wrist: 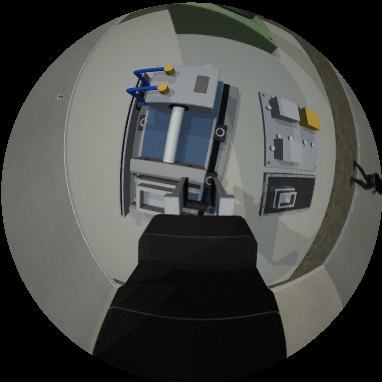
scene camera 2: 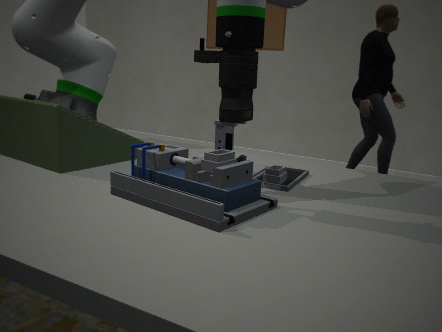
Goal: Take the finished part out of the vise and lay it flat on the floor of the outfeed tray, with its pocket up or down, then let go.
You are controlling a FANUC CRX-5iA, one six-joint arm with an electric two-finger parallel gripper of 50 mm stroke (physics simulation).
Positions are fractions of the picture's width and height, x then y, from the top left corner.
Scene:
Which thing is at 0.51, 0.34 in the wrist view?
A blue vise.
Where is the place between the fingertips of my gripper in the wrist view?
0.52, 0.49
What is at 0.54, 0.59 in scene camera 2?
A blue vise.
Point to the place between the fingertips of my gripper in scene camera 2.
At 0.51, 0.45

